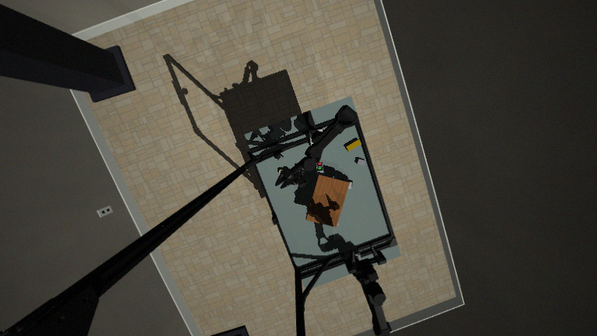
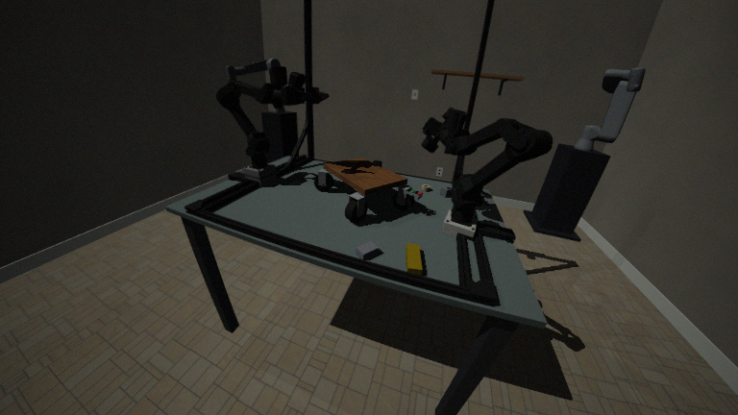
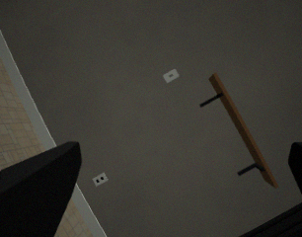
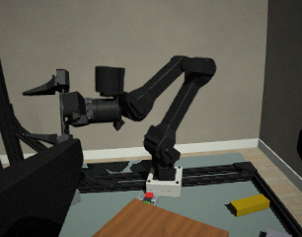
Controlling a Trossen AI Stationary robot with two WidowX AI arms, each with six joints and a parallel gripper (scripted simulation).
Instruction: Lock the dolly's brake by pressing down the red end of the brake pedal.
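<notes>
The brake pedal lies 22 cm below my left hand, 22 cm ahead of it and 2 cm to the right of it. Also, from my left hand: grey block: 51 cm ahead, 29 cm below, 10 cm to the right; then yellow block: 48 cm ahead, 29 cm below, 2 cm to the left.
</notes>
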